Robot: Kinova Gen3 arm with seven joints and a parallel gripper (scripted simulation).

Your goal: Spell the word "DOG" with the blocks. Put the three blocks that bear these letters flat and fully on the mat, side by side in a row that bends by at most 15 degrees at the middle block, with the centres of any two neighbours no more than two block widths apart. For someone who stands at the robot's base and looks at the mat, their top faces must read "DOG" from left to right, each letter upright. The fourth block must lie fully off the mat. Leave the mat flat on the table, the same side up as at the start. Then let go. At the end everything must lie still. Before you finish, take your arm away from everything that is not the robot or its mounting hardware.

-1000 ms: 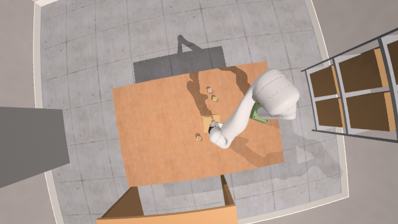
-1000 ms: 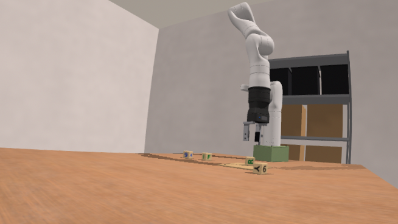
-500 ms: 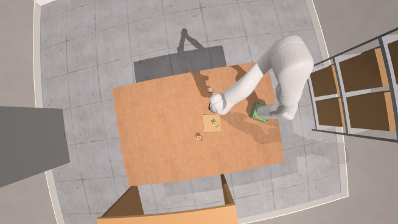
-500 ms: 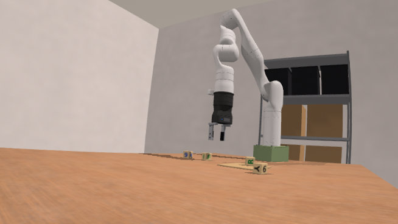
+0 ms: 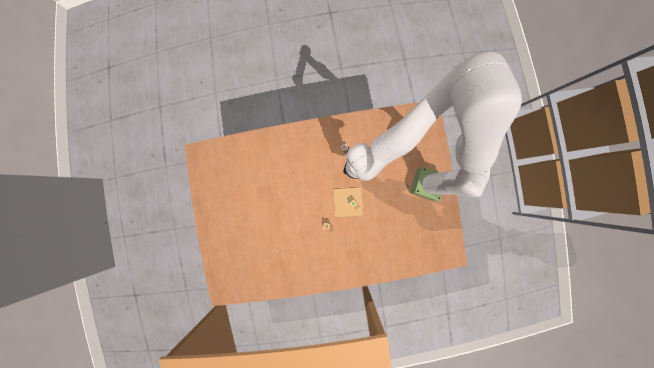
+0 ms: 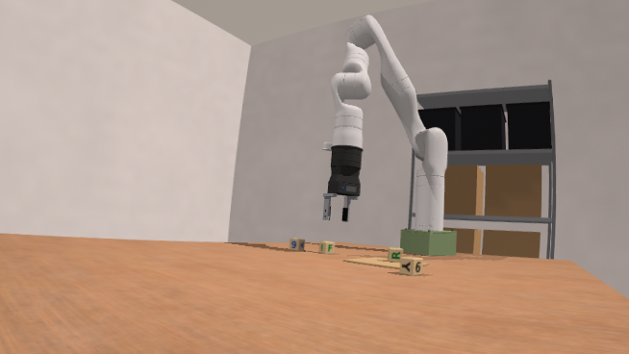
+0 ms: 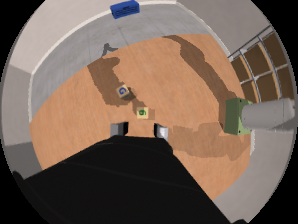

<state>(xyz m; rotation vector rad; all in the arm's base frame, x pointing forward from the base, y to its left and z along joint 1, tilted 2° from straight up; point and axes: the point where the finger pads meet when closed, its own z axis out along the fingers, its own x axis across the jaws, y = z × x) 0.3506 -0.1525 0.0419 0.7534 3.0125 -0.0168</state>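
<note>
My gripper is now 3 cm short of the wooden block, 17 cm to the right of it and 8 cm above it. From my hand the other things lie so: green-lettered block (1 cm behind, 3 cm to the right, 9 cm below); then tan mat (5 cm ahead, 16 cm to the left, 10 cm below); then blue-lettered block (1 cm ahead, 10 cm to the right, 9 cm below).
</note>
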